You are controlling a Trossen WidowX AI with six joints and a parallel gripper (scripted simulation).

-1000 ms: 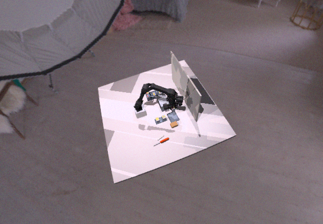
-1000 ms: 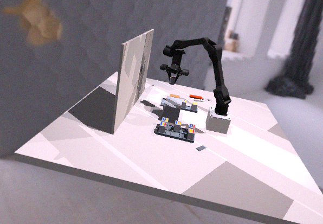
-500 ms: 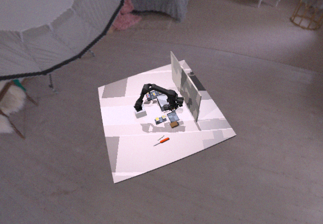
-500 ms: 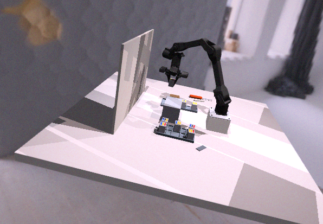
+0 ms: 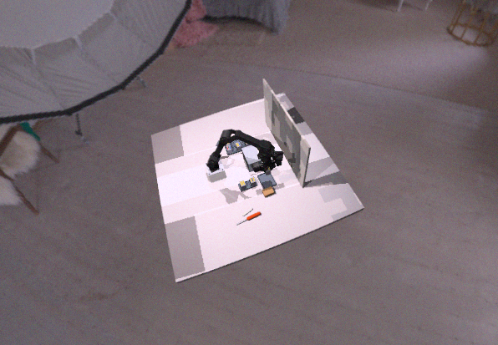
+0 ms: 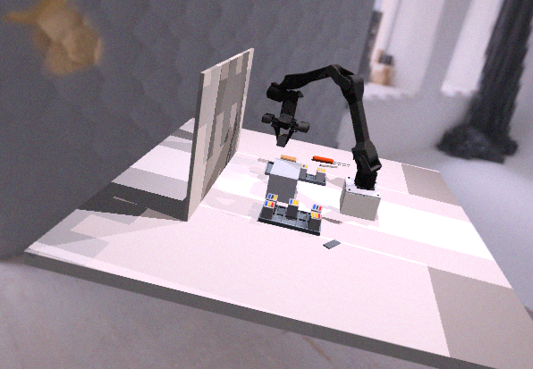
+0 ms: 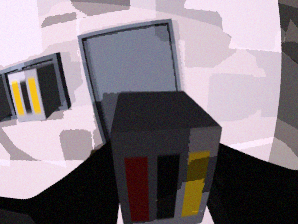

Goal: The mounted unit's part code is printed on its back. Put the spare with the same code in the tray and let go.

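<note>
The grey-blue tray lies 10 mm behind my gripper tip, 10 mm to the left of it and 120 mm below it. The rest, counted from my gripper tip: rack 140 mm behind, 40 mm to the left, 120 mm below; then brown block 50 mm behind, 90 mm to the right, 110 mm below; then dark spare block 20 mm above.
</note>
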